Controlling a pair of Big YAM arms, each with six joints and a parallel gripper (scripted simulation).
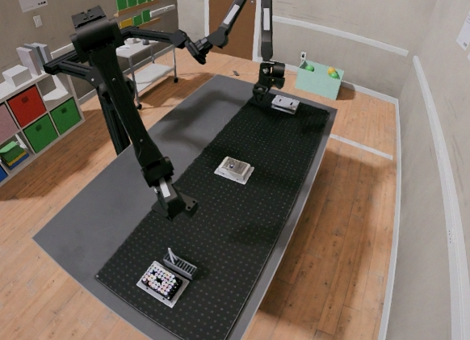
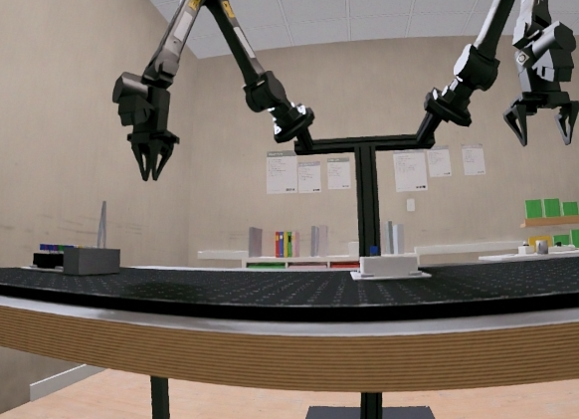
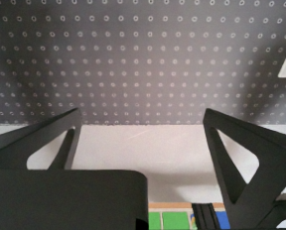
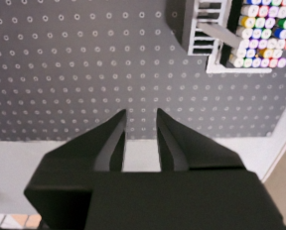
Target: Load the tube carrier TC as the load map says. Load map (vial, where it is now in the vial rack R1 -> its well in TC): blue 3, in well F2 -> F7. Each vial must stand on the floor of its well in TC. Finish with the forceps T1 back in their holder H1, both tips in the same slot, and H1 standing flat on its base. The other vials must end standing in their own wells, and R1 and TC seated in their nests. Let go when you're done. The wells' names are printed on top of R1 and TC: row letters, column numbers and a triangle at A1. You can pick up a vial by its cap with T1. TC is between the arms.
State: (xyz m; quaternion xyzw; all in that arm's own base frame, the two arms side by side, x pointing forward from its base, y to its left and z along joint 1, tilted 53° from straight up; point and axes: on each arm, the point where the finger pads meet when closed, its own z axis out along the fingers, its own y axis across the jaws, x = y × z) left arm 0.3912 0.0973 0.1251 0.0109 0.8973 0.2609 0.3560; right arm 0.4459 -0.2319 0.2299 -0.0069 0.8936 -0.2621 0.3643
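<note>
Right now my right hand is 190 mm above the grey holder H1, 80 mm to the left of it and 80 mm short of it.
</note>
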